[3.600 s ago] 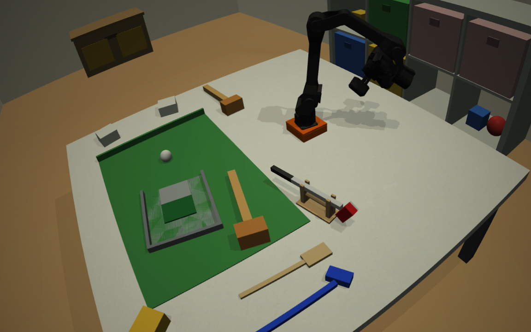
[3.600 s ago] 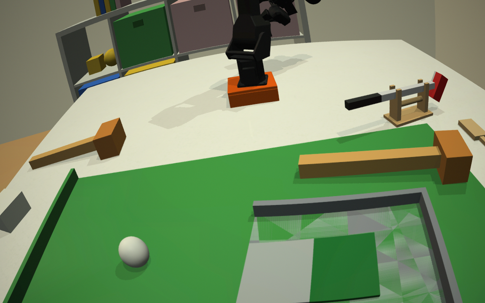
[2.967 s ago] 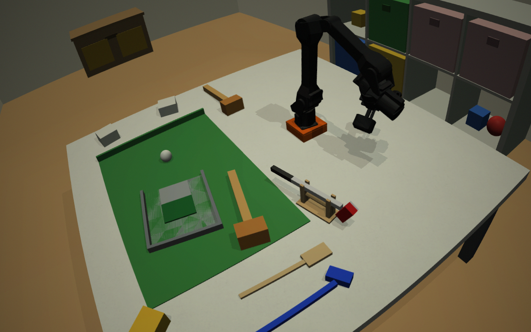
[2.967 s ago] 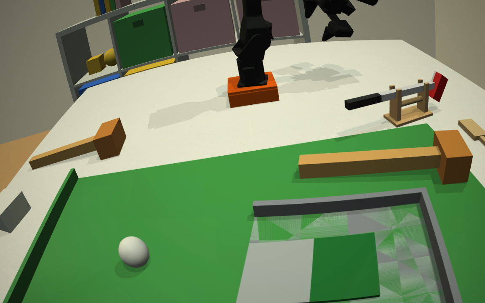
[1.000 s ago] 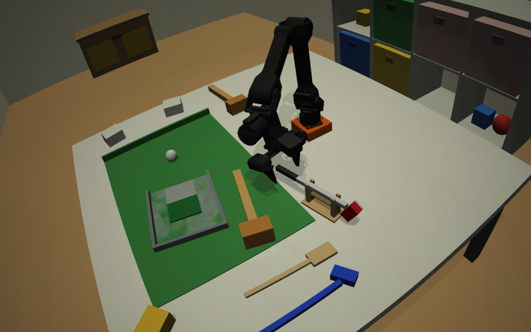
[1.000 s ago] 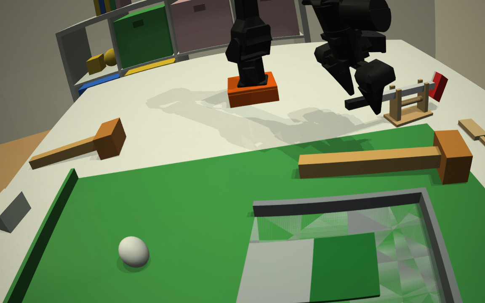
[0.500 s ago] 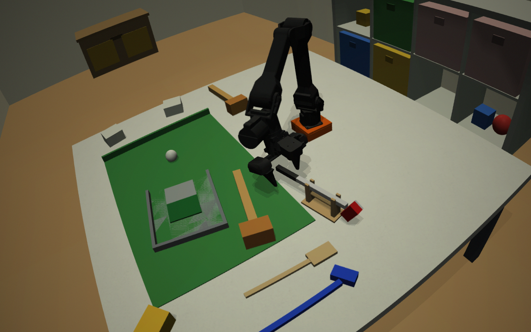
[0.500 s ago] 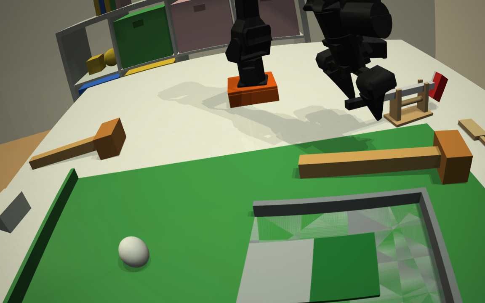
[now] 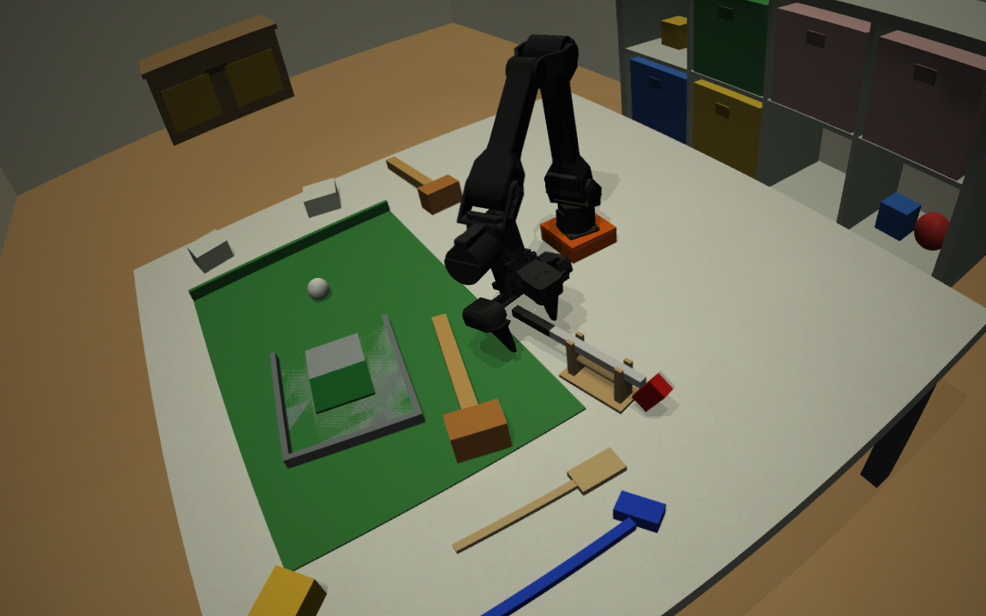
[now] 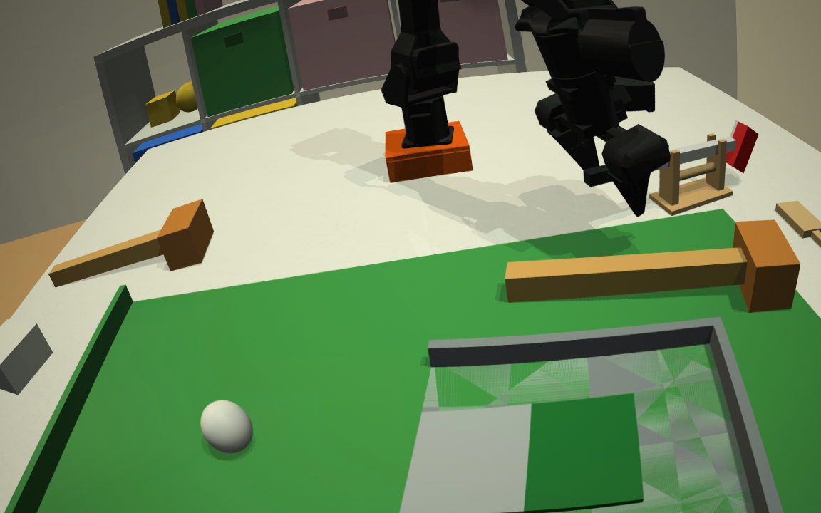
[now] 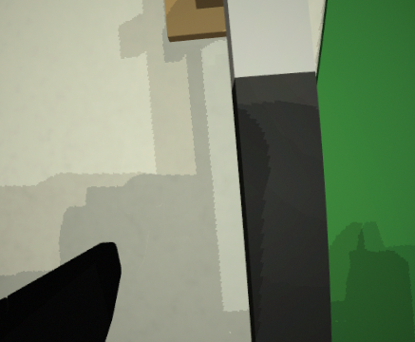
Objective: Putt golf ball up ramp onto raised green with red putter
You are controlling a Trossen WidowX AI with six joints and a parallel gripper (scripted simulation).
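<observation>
My gripper tip is 5 cm past the red putter, 10 cm to the right of it and 3 cm below it. The rest, counted from my gripper tip: green mat (28 cm ahead, 17 cm to the right, 3 cm below); wooden rack (5 cm behind, 12 cm to the left); grey-walled frame (31 cm ahead, 5 cm to the right, 2 cm below).
</observation>
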